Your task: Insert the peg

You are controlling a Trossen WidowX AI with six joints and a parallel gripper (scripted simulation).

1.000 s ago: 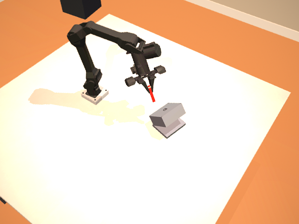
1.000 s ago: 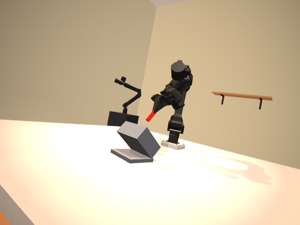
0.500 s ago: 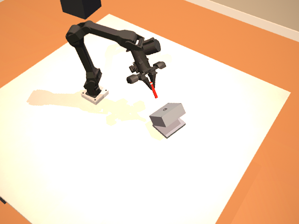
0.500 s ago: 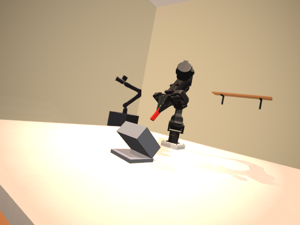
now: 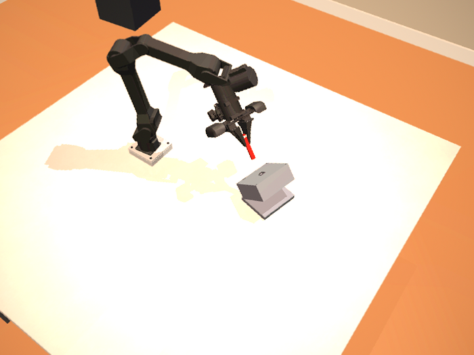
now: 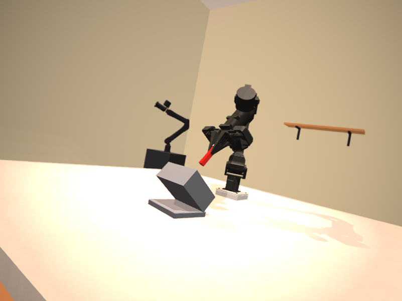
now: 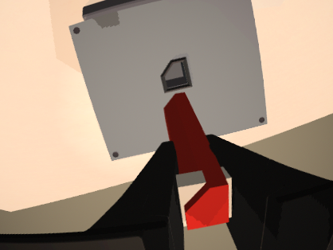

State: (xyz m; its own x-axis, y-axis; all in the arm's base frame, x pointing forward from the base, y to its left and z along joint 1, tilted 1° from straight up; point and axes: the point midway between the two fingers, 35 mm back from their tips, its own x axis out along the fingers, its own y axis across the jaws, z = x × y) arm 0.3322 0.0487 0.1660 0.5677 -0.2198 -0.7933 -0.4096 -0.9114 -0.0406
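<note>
My gripper tip is now 100 mm above the grey sloped panel, 80 mm short of it and 20 mm to the left of it. From my gripper tip the other things lie so: grey base plate 160 mm below, 90 mm ahead, 30 mm to the right; then red peg 10 mm behind, 10 mm above.
</note>
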